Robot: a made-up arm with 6 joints. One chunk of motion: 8 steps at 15 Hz.
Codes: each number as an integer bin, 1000 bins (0 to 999) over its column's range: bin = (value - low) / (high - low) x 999, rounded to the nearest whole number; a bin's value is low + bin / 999 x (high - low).
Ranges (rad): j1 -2.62..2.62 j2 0..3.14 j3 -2.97..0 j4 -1.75..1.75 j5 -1.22..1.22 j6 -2.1..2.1
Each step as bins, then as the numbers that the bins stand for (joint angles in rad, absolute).
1 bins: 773 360 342 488 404 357
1 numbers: 1.4346 1.1315 -1.9532 -0.0403 -0.2333 -0.5991
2 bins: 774 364 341 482 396 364
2 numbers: 1.4398 1.1441 -1.9562 -0.0613 -0.2528 -0.5697
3 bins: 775 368 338 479 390 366
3 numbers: 1.4451 1.1567 -1.9651 -0.0718 -0.2674 -0.5613
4 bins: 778 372 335 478 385 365
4 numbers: 1.4608 1.1692 -1.9741 -0.0753 -0.2797 -0.5655
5 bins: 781 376 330 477 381 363
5 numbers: 1.4765 1.1818 -1.9889 -0.0788 -0.2894 -0.5739
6 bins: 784 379 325 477 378 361
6 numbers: 1.4923 1.1913 -2.0038 -0.0788 -0.2968 -0.5823
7 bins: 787 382 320 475 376 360
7 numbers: 1.5080 1.2007 -2.0186 -0.0858 -0.3016 -0.5865
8 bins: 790 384 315 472 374 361
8 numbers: 1.5237 1.2070 -2.0335 -0.0963 -0.3065 -0.5823
